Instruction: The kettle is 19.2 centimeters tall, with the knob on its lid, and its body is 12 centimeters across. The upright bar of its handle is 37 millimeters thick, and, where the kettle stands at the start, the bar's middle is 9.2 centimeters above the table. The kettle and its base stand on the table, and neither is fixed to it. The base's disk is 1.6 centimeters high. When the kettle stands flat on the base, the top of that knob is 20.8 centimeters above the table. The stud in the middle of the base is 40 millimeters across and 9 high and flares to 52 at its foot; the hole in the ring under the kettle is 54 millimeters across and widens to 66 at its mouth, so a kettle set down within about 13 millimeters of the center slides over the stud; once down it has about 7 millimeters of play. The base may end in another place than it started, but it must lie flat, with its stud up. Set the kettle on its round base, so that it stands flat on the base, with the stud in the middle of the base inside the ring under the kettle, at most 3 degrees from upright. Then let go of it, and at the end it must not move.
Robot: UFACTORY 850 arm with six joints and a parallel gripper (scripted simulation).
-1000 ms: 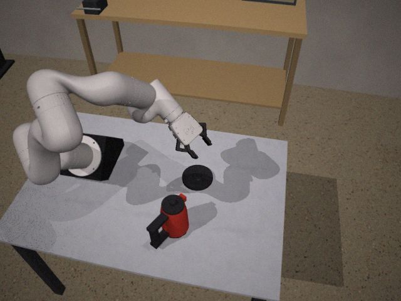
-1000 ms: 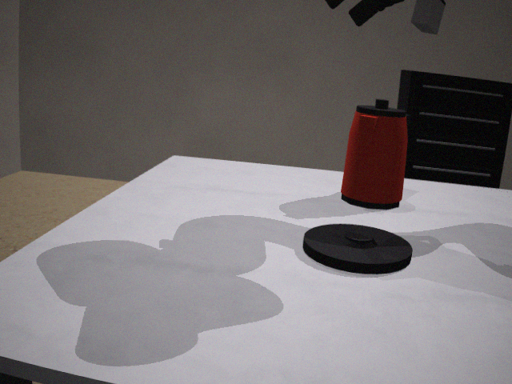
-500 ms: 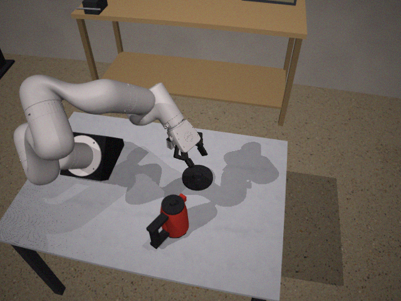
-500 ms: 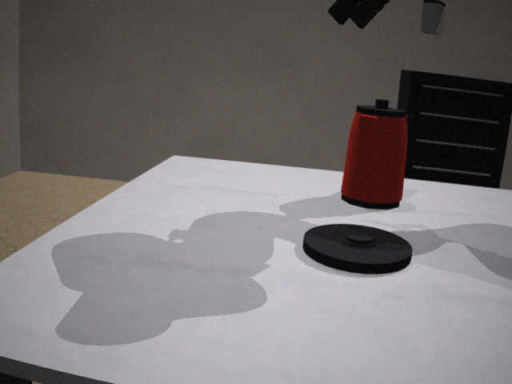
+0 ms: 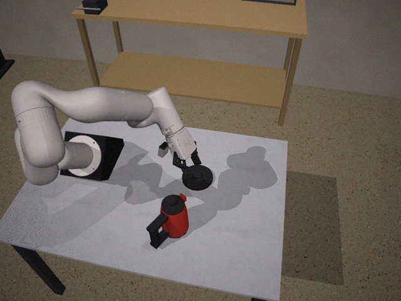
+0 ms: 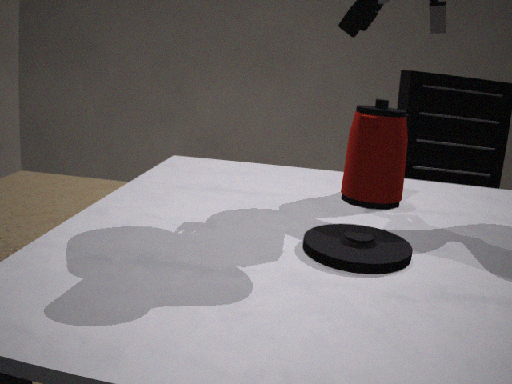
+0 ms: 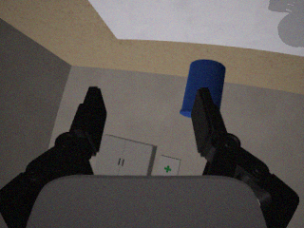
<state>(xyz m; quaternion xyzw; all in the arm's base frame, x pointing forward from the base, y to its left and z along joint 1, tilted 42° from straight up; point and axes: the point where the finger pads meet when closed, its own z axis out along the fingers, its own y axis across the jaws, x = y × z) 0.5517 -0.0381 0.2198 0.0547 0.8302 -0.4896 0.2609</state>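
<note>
Right now my hand is 23 cm above the red kettle, 10 cm to the left of it and 9 cm past it. Round my hand: round black base: 31 cm below, 20 cm to the left.
</note>
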